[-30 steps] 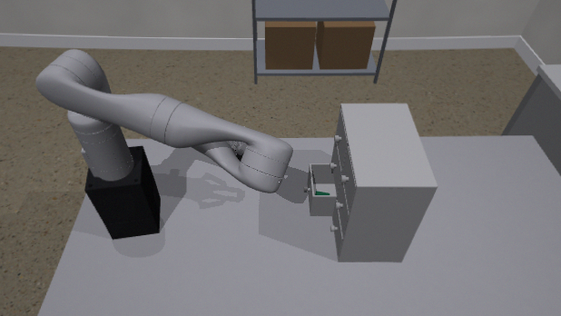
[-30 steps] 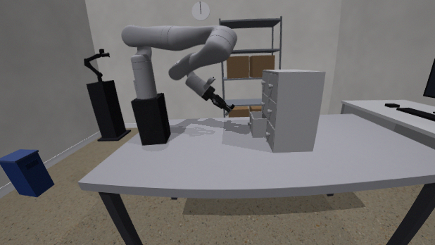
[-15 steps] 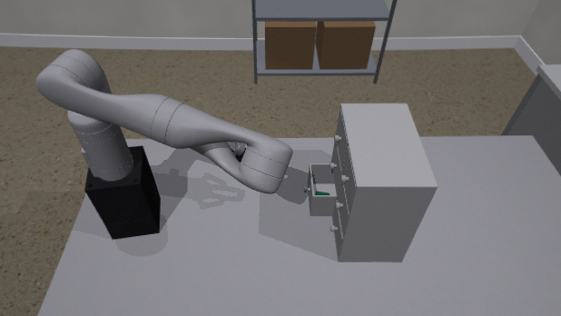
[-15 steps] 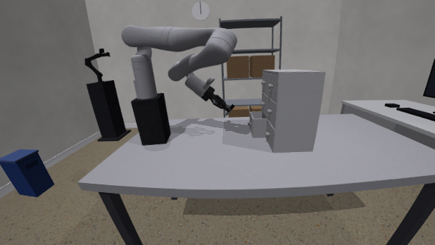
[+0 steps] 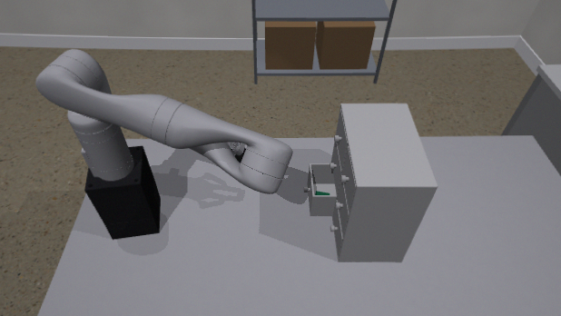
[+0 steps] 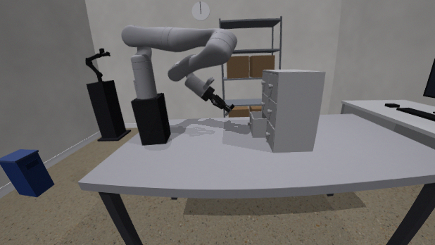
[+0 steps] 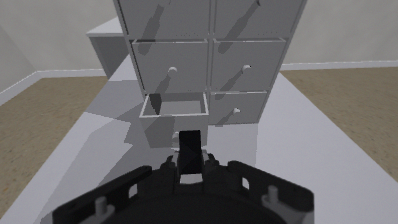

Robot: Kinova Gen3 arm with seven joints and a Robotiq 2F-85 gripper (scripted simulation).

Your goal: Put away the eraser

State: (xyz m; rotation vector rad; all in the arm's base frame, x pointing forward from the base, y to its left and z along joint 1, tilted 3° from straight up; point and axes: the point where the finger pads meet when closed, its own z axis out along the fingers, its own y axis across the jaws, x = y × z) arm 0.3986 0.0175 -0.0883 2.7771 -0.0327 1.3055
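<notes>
Now: the black-and-white eraser 1 cm ahead of my hand and 1 cm below it. Also, from my hand: green eraser (19 cm ahead, 2 cm to the left, 14 cm below); red thing (22 cm ahead, 13 cm to the right, 14 cm below).
</notes>
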